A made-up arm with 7 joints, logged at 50 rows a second.
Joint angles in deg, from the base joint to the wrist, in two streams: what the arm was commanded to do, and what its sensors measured. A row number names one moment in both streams.
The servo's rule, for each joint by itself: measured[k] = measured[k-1] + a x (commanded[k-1-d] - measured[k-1]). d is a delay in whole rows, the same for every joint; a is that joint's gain. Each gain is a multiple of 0.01, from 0.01 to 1. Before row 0 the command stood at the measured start. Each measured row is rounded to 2 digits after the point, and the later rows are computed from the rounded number. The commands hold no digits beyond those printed.
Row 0, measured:
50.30 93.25 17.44 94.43 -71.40 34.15 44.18
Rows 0 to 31, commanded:
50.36 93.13 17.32 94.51 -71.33 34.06 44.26
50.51 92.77 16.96 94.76 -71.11 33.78 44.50
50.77 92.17 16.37 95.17 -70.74 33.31 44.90
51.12 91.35 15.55 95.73 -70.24 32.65 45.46
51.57 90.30 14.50 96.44 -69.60 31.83 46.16
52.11 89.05 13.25 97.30 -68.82 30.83 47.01
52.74 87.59 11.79 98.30 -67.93 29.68 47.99
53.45 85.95 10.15 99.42 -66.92 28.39 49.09
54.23 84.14 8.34 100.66 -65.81 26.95 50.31
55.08 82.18 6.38 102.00 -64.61 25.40 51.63
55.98 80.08 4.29 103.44 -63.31 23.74 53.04
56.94 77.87 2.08 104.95 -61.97 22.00 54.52
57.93 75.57 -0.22 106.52 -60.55 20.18 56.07
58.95 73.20 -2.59 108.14 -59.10 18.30 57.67
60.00 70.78 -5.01 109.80 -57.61 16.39 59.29
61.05 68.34 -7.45 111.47 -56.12 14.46 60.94
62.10 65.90 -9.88 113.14 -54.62 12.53 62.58
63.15 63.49 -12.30 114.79 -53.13 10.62 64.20
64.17 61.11 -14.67 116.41 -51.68 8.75 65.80
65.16 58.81 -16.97 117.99 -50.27 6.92 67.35
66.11 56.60 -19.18 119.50 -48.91 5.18 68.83
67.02 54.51 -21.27 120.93 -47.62 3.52 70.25
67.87 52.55 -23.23 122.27 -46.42 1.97 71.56
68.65 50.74 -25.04 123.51 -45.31 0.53 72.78
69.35 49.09 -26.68 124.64 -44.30 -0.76 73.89
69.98 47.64 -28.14 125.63 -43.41 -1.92 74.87
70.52 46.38 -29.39 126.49 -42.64 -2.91 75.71
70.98 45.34 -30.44 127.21 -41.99 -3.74 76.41
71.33 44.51 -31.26 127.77 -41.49 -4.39 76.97
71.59 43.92 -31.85 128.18 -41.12 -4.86 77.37
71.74 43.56 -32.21 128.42 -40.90 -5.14 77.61
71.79 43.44 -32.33 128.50 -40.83 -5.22 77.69
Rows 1 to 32, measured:
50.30 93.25 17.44 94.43 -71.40 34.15 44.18
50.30 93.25 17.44 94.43 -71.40 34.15 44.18
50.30 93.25 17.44 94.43 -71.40 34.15 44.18
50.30 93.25 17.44 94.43 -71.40 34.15 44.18
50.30 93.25 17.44 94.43 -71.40 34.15 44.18
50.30 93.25 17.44 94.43 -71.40 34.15 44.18
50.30 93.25 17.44 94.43 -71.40 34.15 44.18
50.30 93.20 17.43 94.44 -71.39 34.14 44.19
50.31 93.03 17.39 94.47 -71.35 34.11 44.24
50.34 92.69 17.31 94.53 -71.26 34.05 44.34
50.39 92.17 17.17 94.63 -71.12 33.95 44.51
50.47 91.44 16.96 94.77 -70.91 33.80 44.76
50.58 90.51 16.66 94.97 -70.62 33.59 45.10
50.73 89.37 16.27 95.24 -70.24 33.32 45.53
50.92 88.04 15.78 95.57 -69.78 32.97 46.06
51.15 86.52 15.18 95.98 -69.22 32.55 46.70
51.43 84.83 14.48 96.46 -68.57 32.05 47.44
51.75 82.98 13.66 97.02 -67.83 31.47 48.28
52.11 80.99 12.73 97.65 -67.01 30.81 49.22
52.52 78.88 11.69 98.36 -66.11 30.07 50.25
52.97 76.66 10.55 99.14 -65.13 29.25 51.36
53.46 74.37 9.31 99.99 -64.08 28.35 52.55
53.99 72.02 7.97 100.91 -62.97 27.38 53.81
54.56 69.63 6.54 101.89 -61.80 26.34 55.13
55.16 67.24 5.03 102.92 -60.59 25.24 56.49
55.79 64.85 3.45 104.00 -59.34 24.09 57.89
56.45 62.49 1.82 105.12 -58.07 22.89 59.31
57.13 60.19 0.14 106.27 -56.79 21.65 60.74
57.82 57.97 -1.57 107.44 -55.51 20.38 62.17
58.52 55.86 -3.30 108.63 -54.24 19.09 63.58
59.23 53.86 -5.04 109.82 -52.99 17.79 64.96
59.94 52.00 -6.77 111.01 -51.77 16.49 66.30
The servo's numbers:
d 7
a 0.07 0.39 0.08 0.08 0.14 0.07 0.15

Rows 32 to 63, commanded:
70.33 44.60 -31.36 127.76 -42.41 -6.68 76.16
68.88 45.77 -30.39 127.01 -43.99 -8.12 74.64
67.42 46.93 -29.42 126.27 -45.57 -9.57 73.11
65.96 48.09 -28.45 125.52 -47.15 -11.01 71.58
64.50 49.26 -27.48 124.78 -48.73 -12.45 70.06
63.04 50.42 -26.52 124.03 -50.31 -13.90 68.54
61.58 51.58 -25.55 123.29 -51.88 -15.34 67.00
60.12 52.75 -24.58 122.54 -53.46 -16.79 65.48
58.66 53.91 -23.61 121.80 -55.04 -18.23 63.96
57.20 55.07 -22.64 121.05 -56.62 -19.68 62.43
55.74 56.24 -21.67 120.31 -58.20 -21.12 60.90
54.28 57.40 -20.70 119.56 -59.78 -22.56 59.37
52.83 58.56 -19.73 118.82 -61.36 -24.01 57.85
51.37 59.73 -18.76 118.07 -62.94 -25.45 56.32
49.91 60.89 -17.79 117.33 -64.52 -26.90 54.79
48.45 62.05 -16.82 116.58 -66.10 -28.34 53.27
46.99 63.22 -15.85 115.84 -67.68 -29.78 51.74
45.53 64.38 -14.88 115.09 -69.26 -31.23 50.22
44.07 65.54 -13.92 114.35 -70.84 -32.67 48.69
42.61 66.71 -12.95 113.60 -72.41 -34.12 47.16
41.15 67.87 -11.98 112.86 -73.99 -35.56 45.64
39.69 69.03 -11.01 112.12 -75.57 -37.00 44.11
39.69 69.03 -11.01 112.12 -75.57 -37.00 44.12
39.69 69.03 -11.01 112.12 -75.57 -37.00 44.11
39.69 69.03 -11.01 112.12 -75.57 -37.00 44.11
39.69 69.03 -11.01 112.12 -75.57 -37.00 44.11
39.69 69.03 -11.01 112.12 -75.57 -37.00 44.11
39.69 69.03 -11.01 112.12 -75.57 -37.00 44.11
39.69 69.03 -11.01 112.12 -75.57 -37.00 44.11
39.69 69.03 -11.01 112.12 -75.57 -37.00 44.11
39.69 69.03 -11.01 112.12 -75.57 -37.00 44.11
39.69 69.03 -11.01 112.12 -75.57 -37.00 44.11
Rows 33 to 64, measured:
60.64 50.30 -8.48 112.18 -50.60 15.20 67.59
61.33 48.77 -10.15 113.32 -49.49 13.93 68.81
62.01 47.43 -11.77 114.43 -48.44 12.69 69.95
62.66 46.29 -13.33 115.50 -47.47 11.49 71.00
63.29 45.37 -14.81 116.51 -46.58 10.35 71.96
63.88 44.66 -16.20 117.46 -45.78 9.27 72.81
64.43 44.18 -17.49 118.34 -45.09 8.26 73.54
64.84 44.34 -18.60 119.09 -44.71 7.21 73.93
65.12 44.90 -19.54 119.72 -44.61 6.14 74.04
65.28 45.69 -20.33 120.24 -44.74 5.04 73.90
65.33 46.63 -20.98 120.66 -45.08 3.92 73.55
65.27 47.66 -21.50 120.99 -45.59 2.77 73.03
65.11 48.74 -21.90 121.23 -46.25 1.60 72.36
64.86 49.85 -22.19 121.39 -47.04 0.41 71.56
64.53 50.98 -22.38 121.48 -47.94 -0.79 70.65
64.12 52.12 -22.48 121.51 -48.93 -2.01 69.65
63.64 53.27 -22.49 121.47 -50.01 -3.25 68.57
63.09 54.43 -22.42 121.38 -51.16 -4.50 67.42
62.47 55.59 -22.28 121.23 -52.37 -5.76 66.21
61.80 56.75 -22.08 121.04 -53.63 -7.04 64.96
61.07 57.91 -21.81 120.80 -54.93 -8.33 63.66
60.29 59.07 -21.49 120.52 -56.27 -9.63 62.33
59.46 60.23 -21.12 120.20 -57.65 -10.94 60.97
58.59 61.40 -20.70 119.85 -59.05 -12.26 59.59
57.68 62.56 -20.23 119.47 -60.48 -13.59 58.18
56.73 63.72 -19.73 119.06 -61.93 -14.93 56.76
55.74 64.89 -19.19 118.62 -63.40 -16.27 55.32
54.72 66.05 -18.61 118.16 -64.88 -17.62 53.87
53.67 67.21 -18.00 117.68 -66.38 -18.98 52.41
52.69 67.92 -17.44 117.24 -67.67 -20.24 51.17
51.78 68.35 -16.93 116.83 -68.78 -21.41 50.11
50.93 68.62 -16.46 116.45 -69.73 -22.50 49.21

